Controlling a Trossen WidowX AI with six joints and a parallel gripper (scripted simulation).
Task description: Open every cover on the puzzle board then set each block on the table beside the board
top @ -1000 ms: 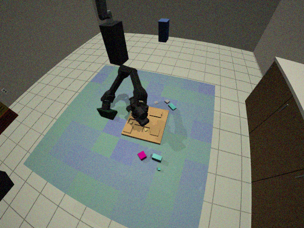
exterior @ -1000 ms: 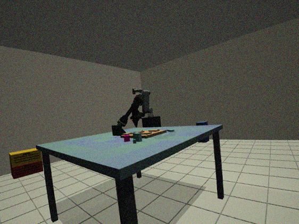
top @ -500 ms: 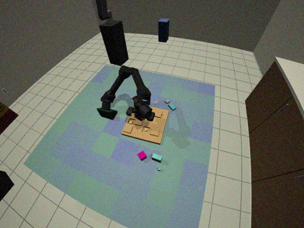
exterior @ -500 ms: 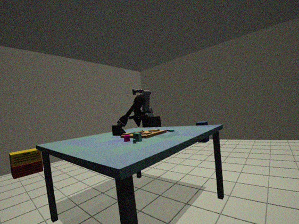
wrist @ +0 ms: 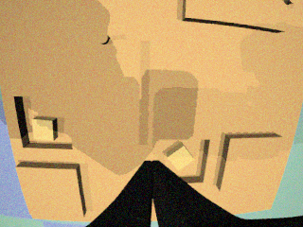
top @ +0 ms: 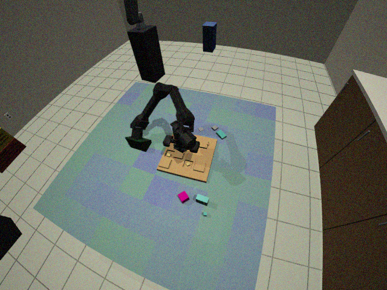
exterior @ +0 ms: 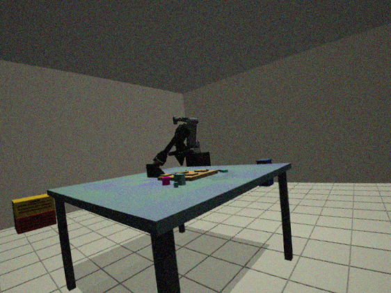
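My gripper tip is now 60 mm above the tan puzzle board, 30 mm to the right of it and 10 mm short of it. Also, from my gripper tip: cyan block (210 mm ahead, 180 mm to the right, 50 mm below); oblong orange block (200 mm to the left, 140 mm behind, 80 mm below); magenta block (210 mm to the right, 110 mm ahead, 60 mm below).
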